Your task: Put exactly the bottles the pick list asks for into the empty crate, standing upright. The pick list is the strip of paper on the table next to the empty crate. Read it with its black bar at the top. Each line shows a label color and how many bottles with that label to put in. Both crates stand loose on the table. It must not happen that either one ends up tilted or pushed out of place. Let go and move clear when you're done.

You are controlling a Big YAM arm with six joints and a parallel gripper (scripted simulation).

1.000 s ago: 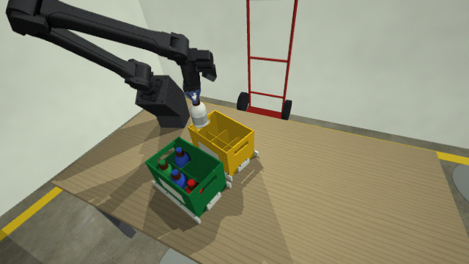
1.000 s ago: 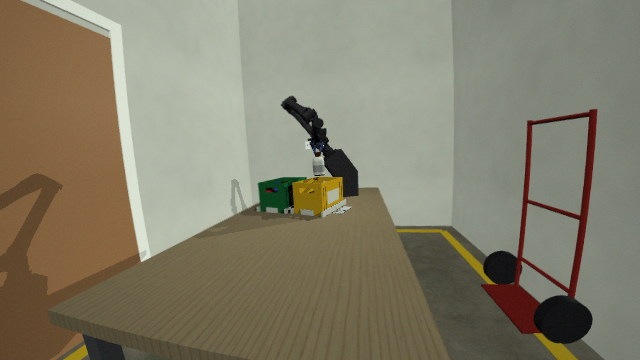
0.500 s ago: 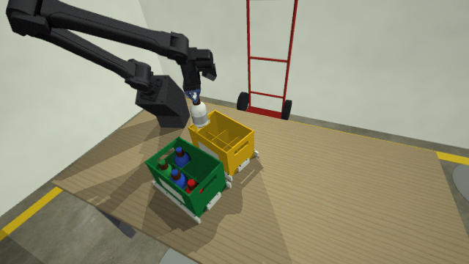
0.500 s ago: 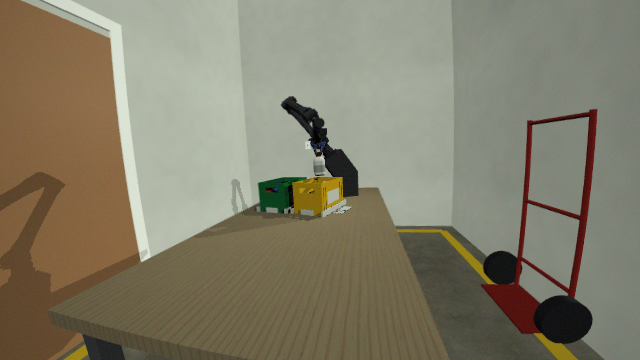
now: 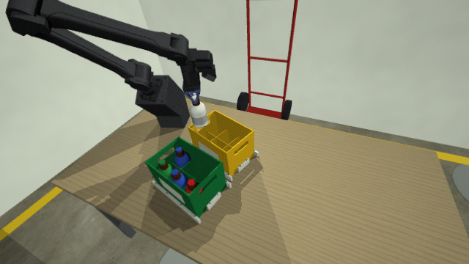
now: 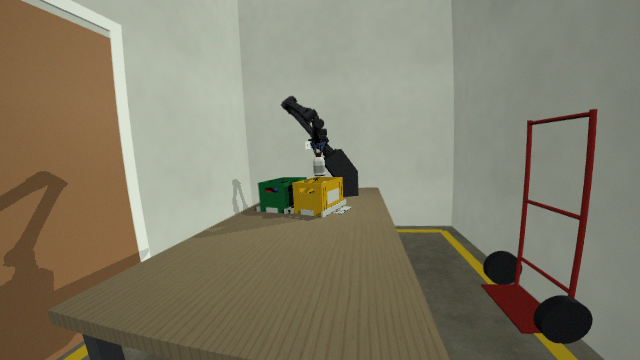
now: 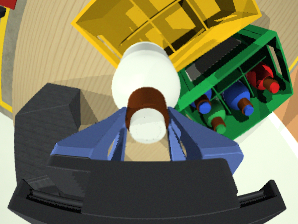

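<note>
Right now the white-labelled bottle is 6 cm below my hand. The rest, counted from my hand: green crate: 2 cm ahead, 23 cm to the right, 24 cm below; green-label bottle: 8 cm behind, 24 cm to the right, 24 cm below; yellow crate: 10 cm ahead, 24 cm below.
</note>
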